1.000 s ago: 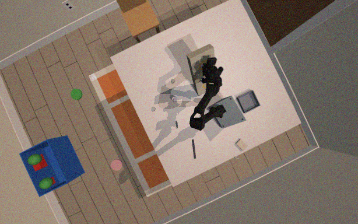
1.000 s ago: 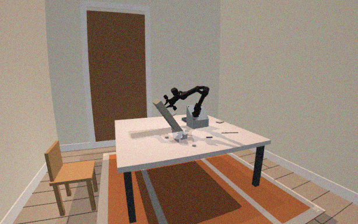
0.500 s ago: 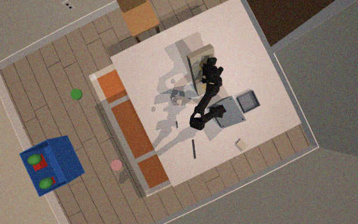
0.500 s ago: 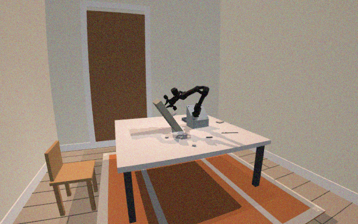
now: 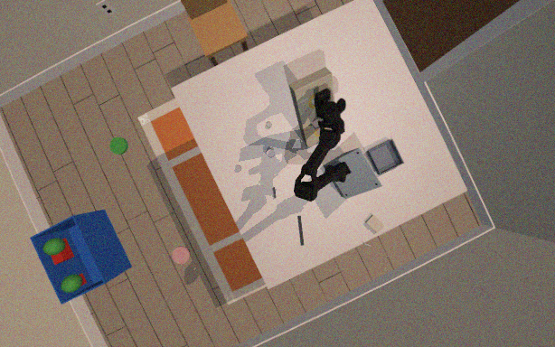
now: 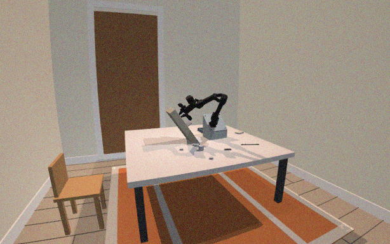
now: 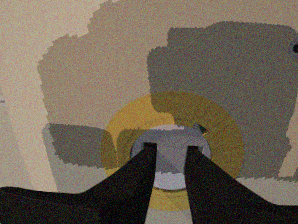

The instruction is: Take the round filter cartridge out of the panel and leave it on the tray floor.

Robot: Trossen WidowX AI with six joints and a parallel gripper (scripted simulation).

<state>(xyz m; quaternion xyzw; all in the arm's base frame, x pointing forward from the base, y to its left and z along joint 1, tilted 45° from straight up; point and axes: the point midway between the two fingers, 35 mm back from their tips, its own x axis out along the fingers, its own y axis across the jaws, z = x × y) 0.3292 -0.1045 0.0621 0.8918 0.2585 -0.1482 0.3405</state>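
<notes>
The round filter cartridge lies 1 cm below my gripper tip and 1 cm ahead of it. Also, from my gripper tip: service panel (8 cm below, 4 cm behind); then small pale block (74 cm behind, 23 cm below); then grey tray (44 cm behind, 25 cm to the right, 23 cm below).
</notes>
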